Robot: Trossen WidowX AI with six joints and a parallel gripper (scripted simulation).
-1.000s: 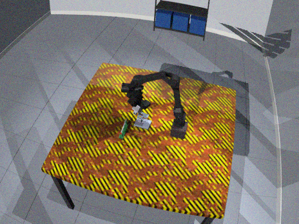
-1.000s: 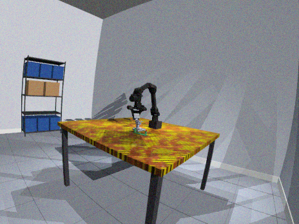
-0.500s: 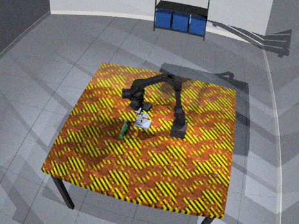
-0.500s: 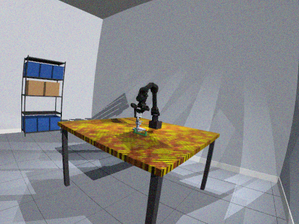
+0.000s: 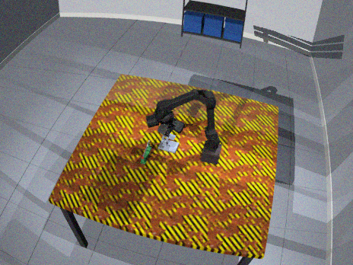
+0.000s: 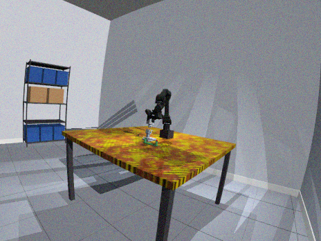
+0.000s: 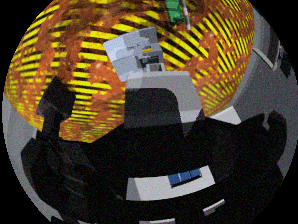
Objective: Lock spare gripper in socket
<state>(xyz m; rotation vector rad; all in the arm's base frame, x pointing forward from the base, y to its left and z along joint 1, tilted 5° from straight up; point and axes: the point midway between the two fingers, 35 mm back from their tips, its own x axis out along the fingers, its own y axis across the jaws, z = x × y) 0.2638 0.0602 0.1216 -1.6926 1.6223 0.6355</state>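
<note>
My gripper tip is now 160 mm above the green cradle, 140 mm to the right of it and 90 mm short of it. The rest, counted from my gripper tip: spare gripper 10 mm to the left; then grey mount 130 mm below, 20 mm to the left.
</note>
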